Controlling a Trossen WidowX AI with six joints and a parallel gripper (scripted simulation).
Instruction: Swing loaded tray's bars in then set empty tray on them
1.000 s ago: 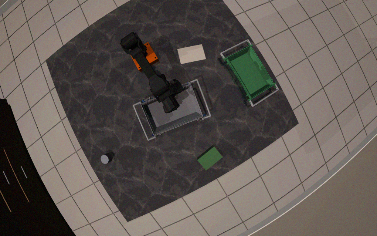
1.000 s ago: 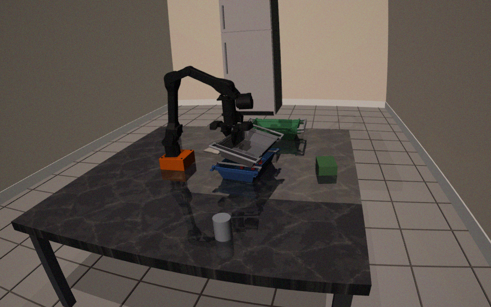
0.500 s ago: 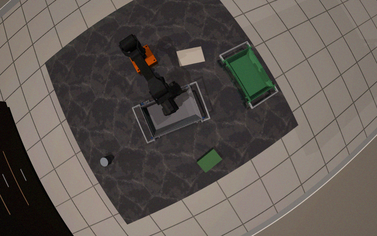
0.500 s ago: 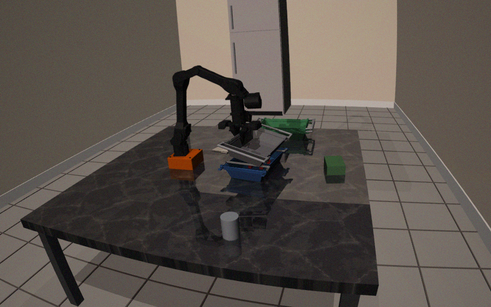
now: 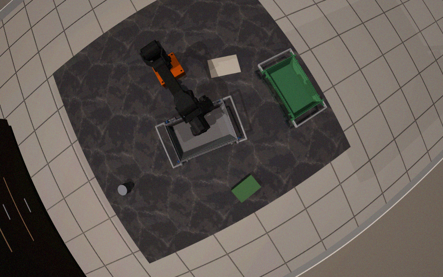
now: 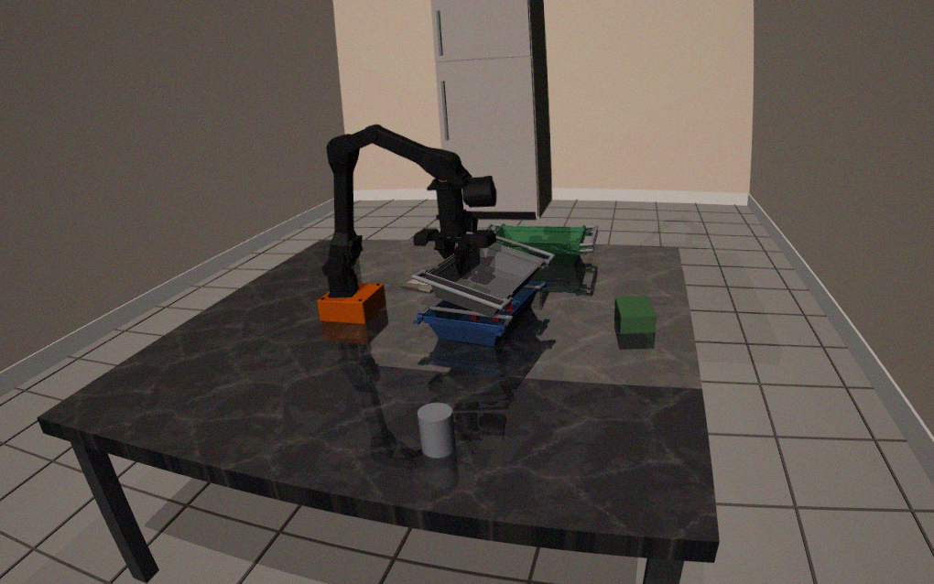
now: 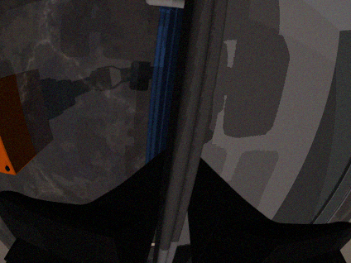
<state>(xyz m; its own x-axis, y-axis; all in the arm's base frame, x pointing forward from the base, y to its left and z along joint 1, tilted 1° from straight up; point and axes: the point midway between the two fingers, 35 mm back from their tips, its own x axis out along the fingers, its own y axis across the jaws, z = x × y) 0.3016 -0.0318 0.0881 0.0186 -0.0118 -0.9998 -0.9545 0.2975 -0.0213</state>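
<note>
Now: gripper tip 80 mm short of the grey tray, 20 mm to the left of it and 10 mm below it. The rest, counted from my gripper tip: green block 410 mm ahead, 90 mm below, 30 mm to the right; grey cylinder 520 mm to the right, 80 mm below, 40 mm ahead; beige sheet 260 mm to the left, 120 mm behind, 110 mm below.
</note>
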